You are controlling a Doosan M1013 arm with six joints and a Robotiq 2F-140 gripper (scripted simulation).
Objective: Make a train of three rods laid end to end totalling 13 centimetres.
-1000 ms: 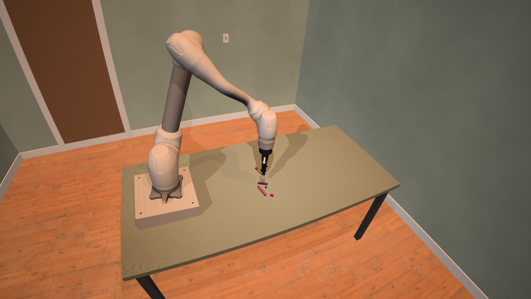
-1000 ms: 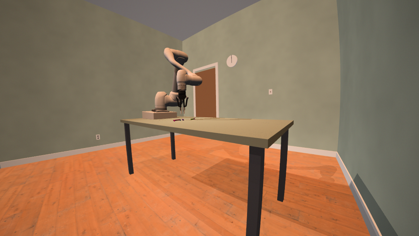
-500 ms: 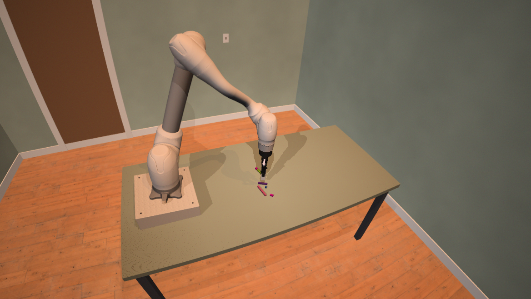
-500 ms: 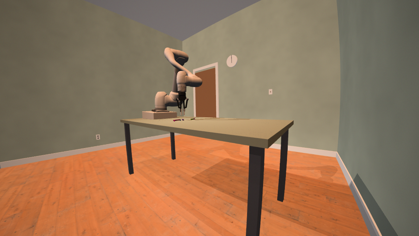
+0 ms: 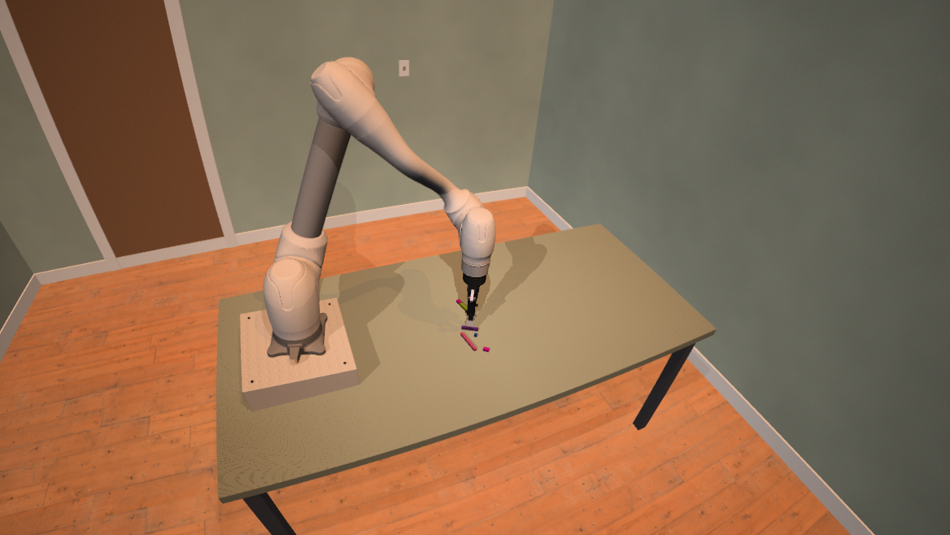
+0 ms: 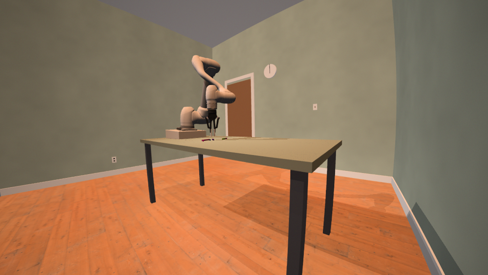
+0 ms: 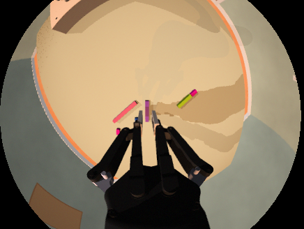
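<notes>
Right now the purple rod is 60 mm below my hand. Round my hand: blue rod: 60 mm below, 30 mm to the right, 10 mm ahead; then pink rod: 60 mm to the right, 60 mm below, 20 mm behind; then lime rod: 110 mm to the left, 60 mm below.
</notes>
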